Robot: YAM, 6 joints.
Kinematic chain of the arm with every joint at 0, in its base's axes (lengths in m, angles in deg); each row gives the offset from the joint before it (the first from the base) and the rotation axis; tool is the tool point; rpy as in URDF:
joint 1: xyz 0 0 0.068 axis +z
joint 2: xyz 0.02 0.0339 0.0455 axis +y
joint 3: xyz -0.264 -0.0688 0 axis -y
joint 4: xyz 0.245 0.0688 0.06 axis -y
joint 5: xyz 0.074 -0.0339 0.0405 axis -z
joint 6: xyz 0.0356 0 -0.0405 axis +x
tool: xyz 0 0 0 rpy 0 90 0
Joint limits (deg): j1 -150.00..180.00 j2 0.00..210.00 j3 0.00..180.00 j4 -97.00..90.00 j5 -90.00..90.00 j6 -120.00..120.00
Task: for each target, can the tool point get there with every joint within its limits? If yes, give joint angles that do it. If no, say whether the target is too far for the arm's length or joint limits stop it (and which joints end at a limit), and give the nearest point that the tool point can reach.
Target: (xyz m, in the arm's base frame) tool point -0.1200 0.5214 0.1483
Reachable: yes | joints 103.51 138.32 111.01 -21.05 8.21 70.28
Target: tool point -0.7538 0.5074 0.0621
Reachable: no: too far | nearest point -0.5349 0.3601 0.0774 | short by 0.264 m
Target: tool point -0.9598 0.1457 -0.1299
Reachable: no: too far | nearest point -0.6192 0.0940 -0.0417 | short by 0.356 m
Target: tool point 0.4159 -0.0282 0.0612
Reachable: yes | joints -7.34 128.48 71.88 -5.23 -45.00 27.40
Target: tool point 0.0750 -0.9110 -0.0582
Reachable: no: too far | nearest point 0.0521 -0.6325 -0.0045 | short by 0.285 m
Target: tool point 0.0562 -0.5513 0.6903
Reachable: no: too far | nearest point 0.0452 -0.4429 0.5727 | short by 0.160 m
